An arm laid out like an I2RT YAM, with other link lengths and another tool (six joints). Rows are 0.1 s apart.
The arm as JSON. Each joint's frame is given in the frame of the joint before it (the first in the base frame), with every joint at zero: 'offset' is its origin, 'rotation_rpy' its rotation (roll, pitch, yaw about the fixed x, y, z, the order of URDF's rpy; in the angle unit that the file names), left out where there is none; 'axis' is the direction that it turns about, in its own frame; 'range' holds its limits. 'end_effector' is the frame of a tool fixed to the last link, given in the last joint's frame.
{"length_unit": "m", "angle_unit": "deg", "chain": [
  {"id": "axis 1", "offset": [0.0, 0.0, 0.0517], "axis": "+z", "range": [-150.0, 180.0]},
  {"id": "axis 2", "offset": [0.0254, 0.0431, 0.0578], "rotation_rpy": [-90.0, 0.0, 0.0], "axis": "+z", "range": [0.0, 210.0]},
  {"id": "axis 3", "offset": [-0.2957, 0.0, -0.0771], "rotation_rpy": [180.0, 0.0, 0.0], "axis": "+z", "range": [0.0, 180.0]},
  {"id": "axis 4", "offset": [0.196, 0.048, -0.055], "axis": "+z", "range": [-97.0, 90.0]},
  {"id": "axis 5", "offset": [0.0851, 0.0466, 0.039], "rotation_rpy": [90.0, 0.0, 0.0], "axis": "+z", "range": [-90.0, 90.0]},
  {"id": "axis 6", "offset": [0.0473, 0.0, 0.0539], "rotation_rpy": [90.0, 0.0, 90.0], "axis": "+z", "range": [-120.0, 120.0]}
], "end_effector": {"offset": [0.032, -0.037, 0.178], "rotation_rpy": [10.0, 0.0, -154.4]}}
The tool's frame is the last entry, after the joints.
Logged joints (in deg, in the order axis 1, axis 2, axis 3, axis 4, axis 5, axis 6), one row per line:
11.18 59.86 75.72 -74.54 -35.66 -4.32
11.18 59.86 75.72 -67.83 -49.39 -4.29
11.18 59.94 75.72 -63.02 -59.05 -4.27
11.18 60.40 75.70 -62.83 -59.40 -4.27
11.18 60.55 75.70 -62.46 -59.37 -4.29
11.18 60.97 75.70 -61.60 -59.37 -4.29
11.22 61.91 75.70 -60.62 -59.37 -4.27
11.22 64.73 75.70 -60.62 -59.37 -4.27
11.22 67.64 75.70 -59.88 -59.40 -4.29
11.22 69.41 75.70 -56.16 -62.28 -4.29
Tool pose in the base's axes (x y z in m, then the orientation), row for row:
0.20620 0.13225 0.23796 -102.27 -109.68 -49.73
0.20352 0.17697 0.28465 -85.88 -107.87 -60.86
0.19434 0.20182 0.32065 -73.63 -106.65 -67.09
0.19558 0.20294 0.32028 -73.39 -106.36 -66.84
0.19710 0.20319 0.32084 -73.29 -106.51 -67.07
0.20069 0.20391 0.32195 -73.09 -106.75 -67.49
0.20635 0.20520 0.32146 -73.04 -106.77 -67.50
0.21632 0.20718 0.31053 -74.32 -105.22 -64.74
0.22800 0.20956 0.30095 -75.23 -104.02 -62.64
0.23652 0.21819 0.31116 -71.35 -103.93 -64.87
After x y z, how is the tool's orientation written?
As a rotation vector, in degrees.
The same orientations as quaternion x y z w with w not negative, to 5 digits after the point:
-0.63541 -0.68144 -0.30897 0.19087
-0.55131 -0.69247 -0.39069 0.25278
-0.48241 -0.69875 -0.43956 0.29292
-0.48174 -0.69816 -0.43874 0.29666
-0.48075 -0.69866 -0.43995 0.29528
-0.47890 -0.69945 -0.44221 0.29304
-0.47859 -0.69960 -0.44229 0.29309
-0.49050 -0.69444 -0.42727 0.30758
-0.49922 -0.69027 -0.41567 0.31862
-0.47552 -0.69265 -0.43233 0.32742

